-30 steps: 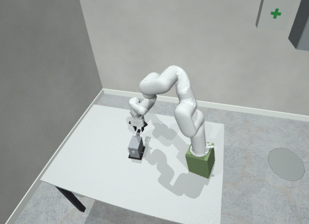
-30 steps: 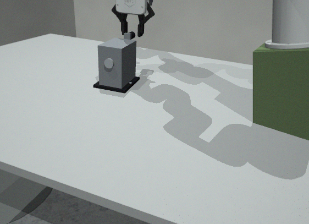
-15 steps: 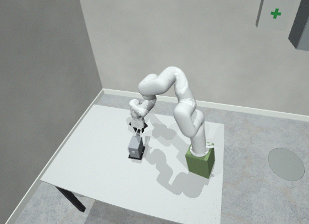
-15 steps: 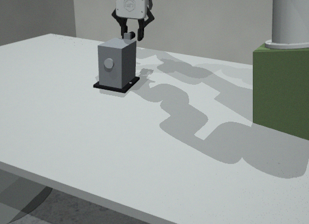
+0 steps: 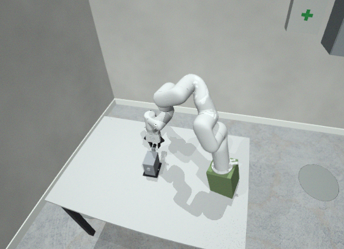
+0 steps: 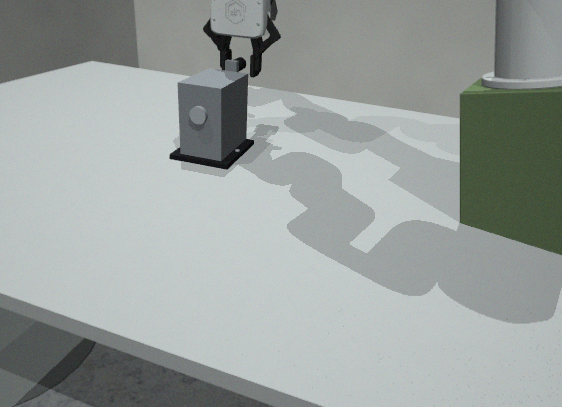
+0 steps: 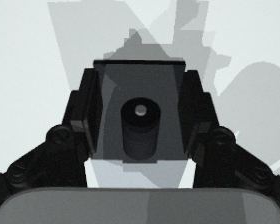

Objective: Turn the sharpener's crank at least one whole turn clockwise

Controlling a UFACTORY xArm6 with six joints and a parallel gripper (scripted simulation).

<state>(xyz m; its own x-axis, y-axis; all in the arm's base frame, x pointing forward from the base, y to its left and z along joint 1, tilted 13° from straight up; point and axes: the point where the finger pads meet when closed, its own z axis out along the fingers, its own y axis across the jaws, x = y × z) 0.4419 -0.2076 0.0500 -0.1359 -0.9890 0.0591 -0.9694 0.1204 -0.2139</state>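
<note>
Now: hand 20 mm to the right of the black knob.
</note>
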